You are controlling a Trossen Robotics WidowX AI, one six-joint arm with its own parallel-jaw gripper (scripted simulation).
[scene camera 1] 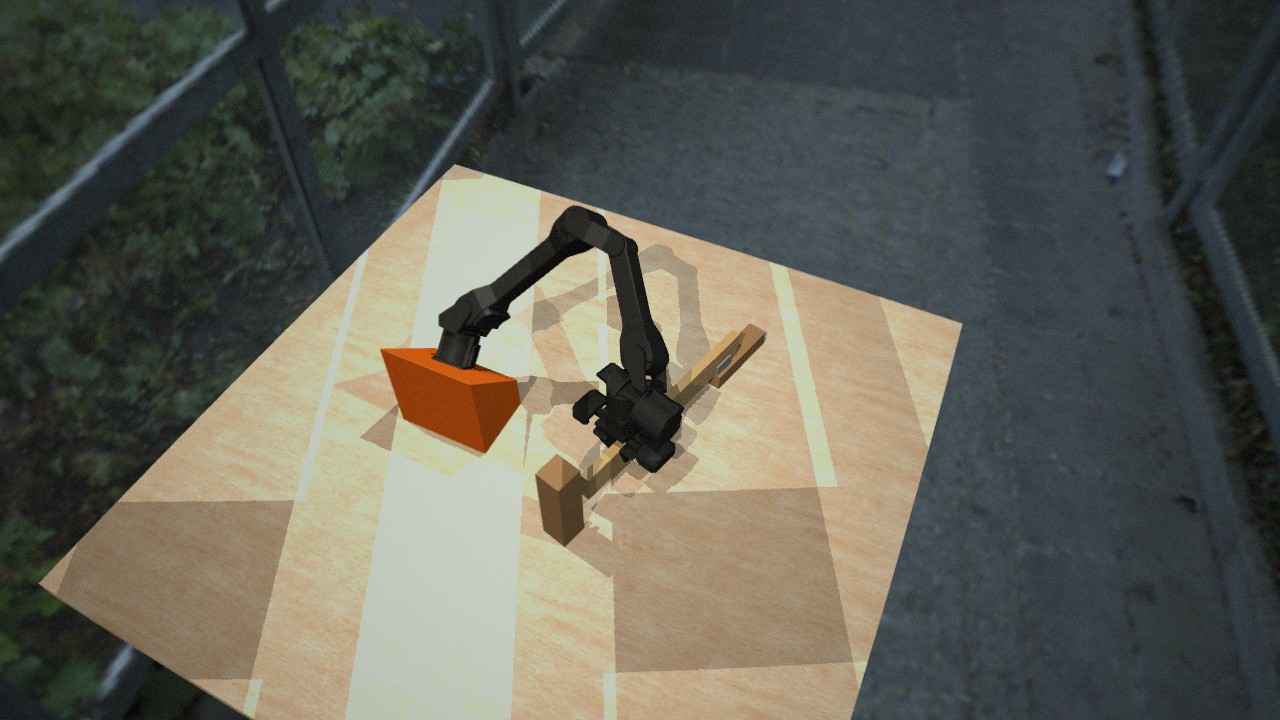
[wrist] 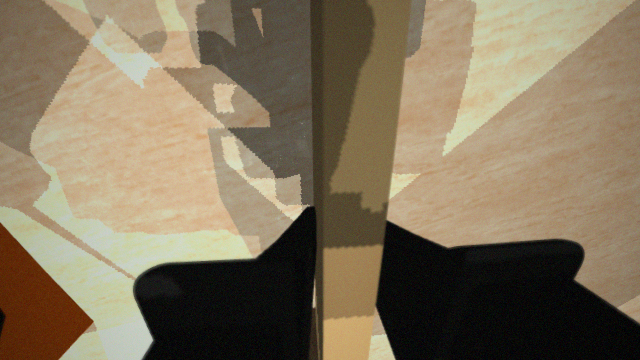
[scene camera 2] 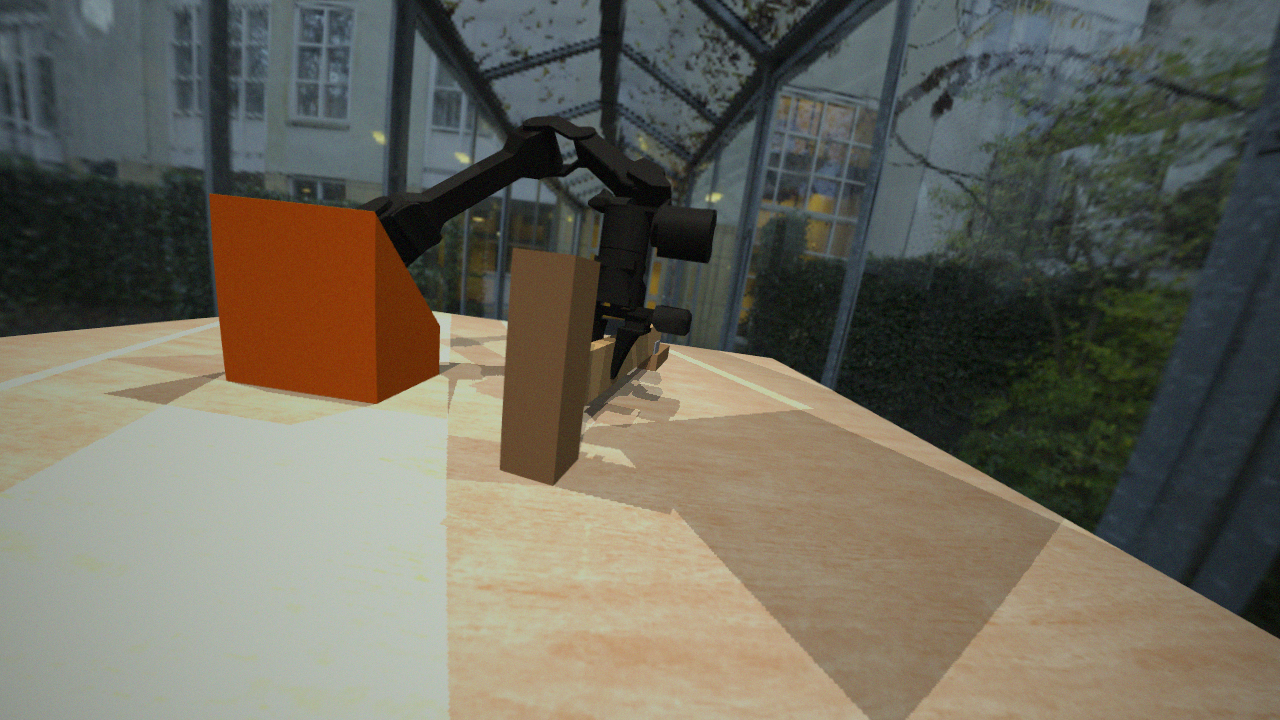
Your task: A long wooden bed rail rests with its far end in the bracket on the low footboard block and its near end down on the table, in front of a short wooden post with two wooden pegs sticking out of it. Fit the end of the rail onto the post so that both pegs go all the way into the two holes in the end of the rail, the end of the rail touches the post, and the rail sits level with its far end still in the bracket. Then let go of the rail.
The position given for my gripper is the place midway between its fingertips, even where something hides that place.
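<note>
A long wooden rail [scene camera 1: 683, 391] and my gripper [scene camera 1: 622, 457] are visible together. The rail [scene camera 2: 601, 353] shows again with a short wooden post [scene camera 2: 552, 302] and my gripper [scene camera 2: 604, 376]. Visible as well: the gripper [wrist: 331, 213] and the rail [wrist: 357, 61].
</note>
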